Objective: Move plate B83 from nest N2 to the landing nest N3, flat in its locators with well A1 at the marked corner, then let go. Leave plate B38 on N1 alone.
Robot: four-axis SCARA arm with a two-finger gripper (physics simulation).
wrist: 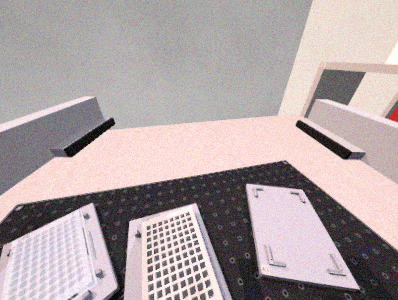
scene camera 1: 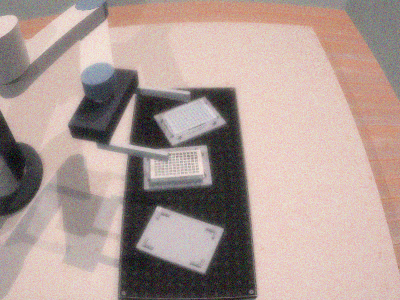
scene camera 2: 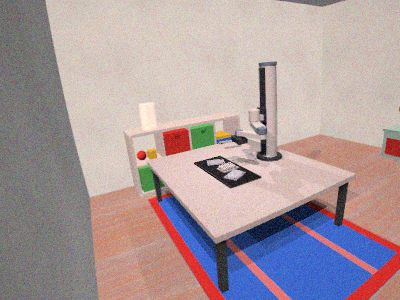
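Plate B83 (scene camera 1: 179, 167) (scene camera 2: 228, 167) (wrist: 175, 250), cream with a grid of wells, sits on the middle nest N2 (scene camera 1: 208, 174) (wrist: 134, 267). The landing nest N3 (scene camera 1: 180, 240) (scene camera 2: 215, 162) (wrist: 290, 230) is a bare grey plate with corner locators; a faint mark shows at its near-left corner in the wrist view. The clear plate B38 (scene camera 1: 192, 117) (wrist: 50, 255) sits on nest N1 (scene camera 1: 175, 139) (wrist: 109, 287). My gripper (scene camera 1: 179, 125) (wrist: 206, 111) is wide open and empty, raised on the arm-base side of the board; in scene camera 1 one fingertip overlaps B83's corner.
The nests stand on a black perforated board (scene camera 1: 232, 225) (scene camera 2: 245, 179) (wrist: 225, 192) on a pale table (scene camera 1: 310, 175) (scene camera 2: 300, 180). The arm's column (scene camera 2: 270, 110) stands beside the board. A shelf unit (scene camera 2: 182, 123) with red and green boxes stands behind the table.
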